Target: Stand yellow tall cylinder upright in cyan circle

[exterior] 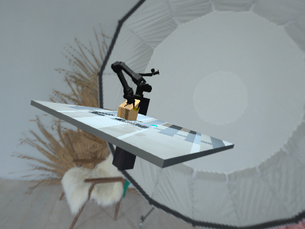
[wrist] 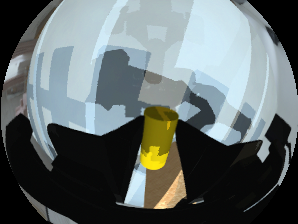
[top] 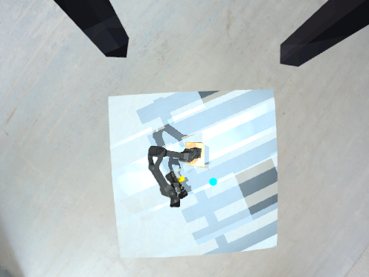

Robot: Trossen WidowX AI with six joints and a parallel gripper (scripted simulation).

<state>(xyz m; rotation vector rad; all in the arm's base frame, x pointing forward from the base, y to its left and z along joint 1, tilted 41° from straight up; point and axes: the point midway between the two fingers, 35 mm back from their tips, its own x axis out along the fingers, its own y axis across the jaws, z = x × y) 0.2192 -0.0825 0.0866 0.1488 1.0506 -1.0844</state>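
The yellow tall cylinder is 2 cm behind my gripper tip and 2 cm to the left of it. Round my gripper tip: cyan circle 1 cm ahead, 28 cm to the left, 12 cm below.
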